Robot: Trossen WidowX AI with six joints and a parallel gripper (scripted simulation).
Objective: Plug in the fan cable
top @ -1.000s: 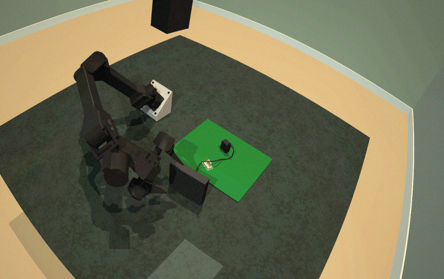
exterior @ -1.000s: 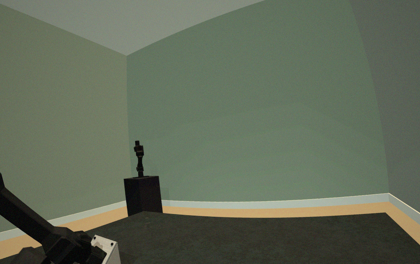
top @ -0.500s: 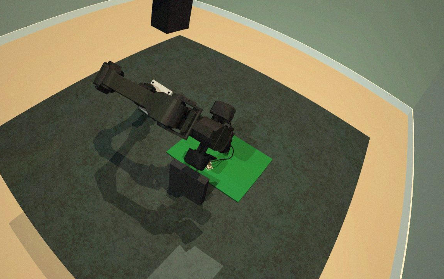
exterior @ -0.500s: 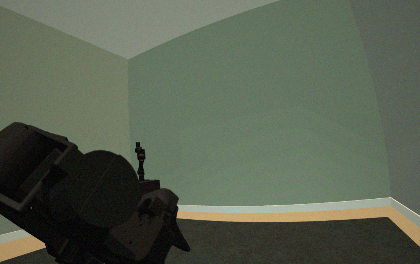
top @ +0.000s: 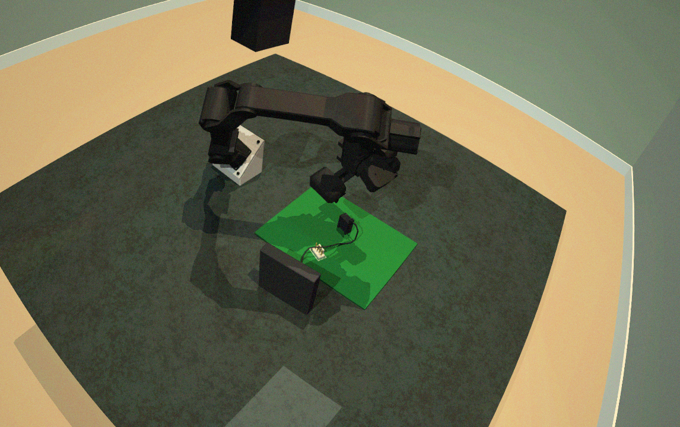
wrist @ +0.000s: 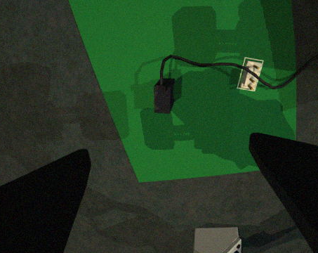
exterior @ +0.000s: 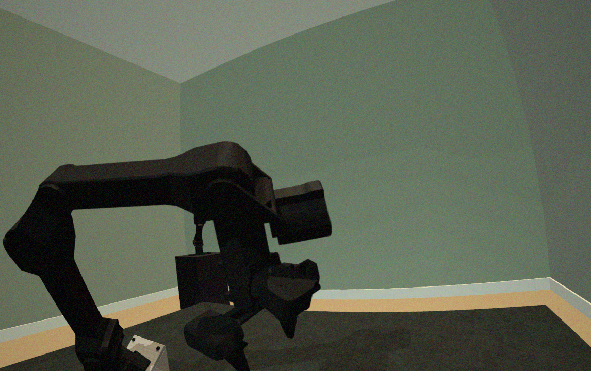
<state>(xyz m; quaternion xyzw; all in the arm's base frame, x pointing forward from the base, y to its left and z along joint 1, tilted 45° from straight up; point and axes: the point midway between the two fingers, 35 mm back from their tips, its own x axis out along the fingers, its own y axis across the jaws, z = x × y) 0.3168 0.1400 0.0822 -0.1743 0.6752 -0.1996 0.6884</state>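
My gripper tip is 13 cm above the black fan plug, 3 cm to the right of it and 1 cm past it. From my gripper tip the other things lie so: pale four-pin header 15 cm below, 7 cm to the right; dark fan block 20 cm to the right, 9 cm below, 4 cm ahead; green board 17 cm below.
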